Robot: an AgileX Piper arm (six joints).
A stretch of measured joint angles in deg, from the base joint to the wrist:
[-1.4 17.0 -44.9 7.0 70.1 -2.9]
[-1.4 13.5 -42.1 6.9 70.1 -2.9]
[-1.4 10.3 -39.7 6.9 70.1 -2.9]
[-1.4 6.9 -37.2 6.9 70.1 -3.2]
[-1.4 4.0 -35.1 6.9 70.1 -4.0]
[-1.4 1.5 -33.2 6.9 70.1 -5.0]
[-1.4 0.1 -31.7 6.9 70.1 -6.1]
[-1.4 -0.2 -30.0 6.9 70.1 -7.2]
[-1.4 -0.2 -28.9 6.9 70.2 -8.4]
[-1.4 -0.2 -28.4 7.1 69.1 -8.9]
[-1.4 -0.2 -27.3 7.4 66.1 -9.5]
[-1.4 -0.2 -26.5 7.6 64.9 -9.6]
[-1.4 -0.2 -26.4 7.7 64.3 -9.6]
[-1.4 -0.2 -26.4 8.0 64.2 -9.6]
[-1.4 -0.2 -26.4 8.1 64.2 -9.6]
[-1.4 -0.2 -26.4 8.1 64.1 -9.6]
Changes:
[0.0 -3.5 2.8 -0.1 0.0 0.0]
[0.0 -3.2 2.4 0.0 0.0 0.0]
[0.0 -3.4 2.5 0.0 0.0 -0.3]
[0.0 -2.9 2.1 0.0 0.0 -0.8]
[0.0 -2.5 1.9 0.0 0.0 -1.0]
[0.0 -1.4 1.5 0.0 0.0 -1.1]
[0.0 -0.3 1.7 0.0 0.0 -1.1]
[0.0 0.0 1.1 0.0 0.1 -1.2]
[0.0 0.0 0.5 0.2 -1.1 -0.5]
[0.0 0.0 1.1 0.3 -3.0 -0.6]
[0.0 0.0 0.8 0.2 -1.2 -0.1]
[0.0 0.0 0.1 0.1 -0.6 0.0]
[0.0 0.0 0.0 0.3 -0.1 0.0]
[0.0 0.0 0.0 0.1 0.0 0.0]
[0.0 0.0 0.0 0.0 -0.1 0.0]

